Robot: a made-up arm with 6 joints. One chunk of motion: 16 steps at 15 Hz.
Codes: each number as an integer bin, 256 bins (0 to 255) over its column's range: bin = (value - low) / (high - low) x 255, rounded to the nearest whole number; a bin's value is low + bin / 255 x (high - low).
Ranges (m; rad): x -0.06..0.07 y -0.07..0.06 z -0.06..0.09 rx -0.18..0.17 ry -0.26..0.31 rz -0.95..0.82
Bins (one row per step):
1: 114 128 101 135 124 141
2: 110 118 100 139 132 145
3: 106 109 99 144 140 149
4: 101 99 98 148 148 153
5: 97 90 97 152 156 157
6: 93 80 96 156 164 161
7: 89 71 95 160 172 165
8: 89 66 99 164 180 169
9: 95 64 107 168 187 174
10: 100 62 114 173 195 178
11: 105 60 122 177 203 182
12: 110 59 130 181 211 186
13: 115 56 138 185 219 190
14: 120 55 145 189 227 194
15: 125 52 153 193 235 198
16: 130 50 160 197 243 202
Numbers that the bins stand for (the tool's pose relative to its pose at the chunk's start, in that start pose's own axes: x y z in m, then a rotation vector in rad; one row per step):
1: -0.0019 -0.0047 -0.0006 0.0053 0.0172 0.0287
2: -0.0039 -0.0098 -0.0012 0.0108 0.0351 0.0565
3: -0.0060 -0.0144 -0.0018 0.0176 0.0529 0.0842
4: -0.0085 -0.0195 -0.0024 0.0231 0.0708 0.1120
5: -0.0105 -0.0241 -0.0029 0.0286 0.0887 0.1398
6: -0.0126 -0.0292 -0.0035 0.0341 0.1066 0.1675
7: -0.0146 -0.0338 -0.0041 0.0396 0.1245 0.1953
8: -0.0146 -0.0364 -0.0018 0.0451 0.1424 0.2231
9: -0.0116 -0.0374 0.0029 0.0506 0.1580 0.2578
10: -0.0090 -0.0384 0.0071 0.0575 0.1759 0.2855
11: -0.0065 -0.0394 0.0118 0.0629 0.1938 0.3133
12: -0.0039 -0.0399 0.0165 0.0684 0.2116 0.3411
13: -0.0014 -0.0415 0.0212 0.0739 0.2295 0.3688
14: 0.0012 -0.0420 0.0253 0.0794 0.2474 0.3966
15: 0.0037 -0.0435 0.0300 0.0849 0.2653 0.4244
16: 0.0063 -0.0445 0.0341 0.0904 0.2832 0.4521

